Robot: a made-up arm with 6 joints.
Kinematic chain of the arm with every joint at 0, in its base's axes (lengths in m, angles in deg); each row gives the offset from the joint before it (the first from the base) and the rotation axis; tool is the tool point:
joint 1: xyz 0 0 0.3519 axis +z
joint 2: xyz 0 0 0 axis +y
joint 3: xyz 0 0 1.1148 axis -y
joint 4: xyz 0 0 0 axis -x
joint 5: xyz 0.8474 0 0 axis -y
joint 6: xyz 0 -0.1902 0 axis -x
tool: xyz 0 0 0
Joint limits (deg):
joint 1: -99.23..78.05
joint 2: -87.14..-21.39
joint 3: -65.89..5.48
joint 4: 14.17..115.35
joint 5: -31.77..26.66
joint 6: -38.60..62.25
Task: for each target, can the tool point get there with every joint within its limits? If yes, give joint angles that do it. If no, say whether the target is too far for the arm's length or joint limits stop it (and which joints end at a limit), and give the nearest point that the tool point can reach.
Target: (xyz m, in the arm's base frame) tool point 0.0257 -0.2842 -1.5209
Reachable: no: joint limits stop it (at a limit: joint 2, joint 3, joint 4) | nearest point 0.0349 -0.3857 0.7580 | short by 2.281 m
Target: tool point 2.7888 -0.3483 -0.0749
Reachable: no: too far | nearest point 0.3931 -0.0491 1.0066 | short by 2.645 m
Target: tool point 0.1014 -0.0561 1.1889
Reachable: yes | joints -35.77 -42.50 -54.12 94.15 -7.13 -19.37
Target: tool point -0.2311 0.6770 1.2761
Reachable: yes | joints -78.96 -81.91 -30.07 59.29 17.90 10.81
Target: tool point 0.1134 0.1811 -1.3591
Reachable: no: joint limits stop it (at a limit: joint 1, joint 2, joint 3, joint 4) | nearest point -0.1274 0.3657 0.7580 | short by 2.139 m
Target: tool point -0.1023 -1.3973 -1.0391
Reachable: no: joint limits stop it (at a limit: joint 2, joint 3, joint 4) | nearest point -0.0283 -0.3862 0.7580 | short by 2.063 m
